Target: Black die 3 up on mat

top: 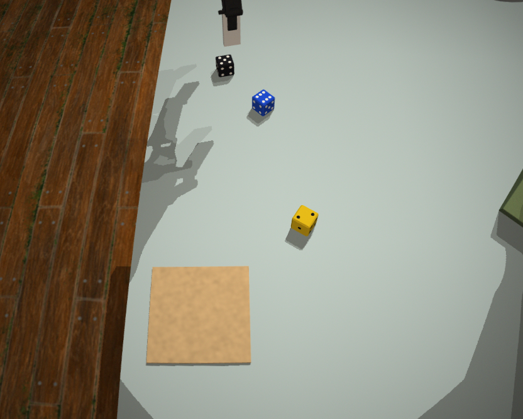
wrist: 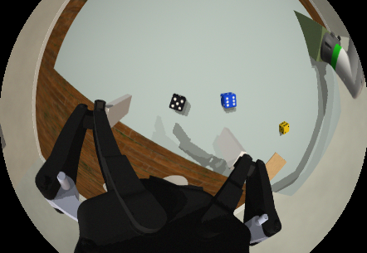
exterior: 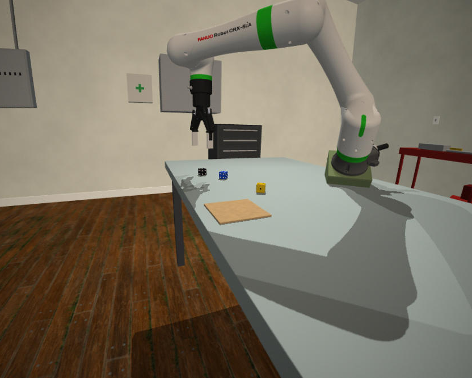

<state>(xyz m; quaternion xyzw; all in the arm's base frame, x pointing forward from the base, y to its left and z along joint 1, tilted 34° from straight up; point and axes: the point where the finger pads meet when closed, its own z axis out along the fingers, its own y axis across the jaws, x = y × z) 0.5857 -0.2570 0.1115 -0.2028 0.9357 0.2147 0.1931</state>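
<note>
My hand is 12 cm above the black die. The rest, counted from my hand: yellow die: 29 cm to the left, 21 cm behind, 12 cm below; blue die: 12 cm below, 9 cm behind, 7 cm to the left; tan mat: 46 cm to the left, 14 cm below, 10 cm behind.
</note>
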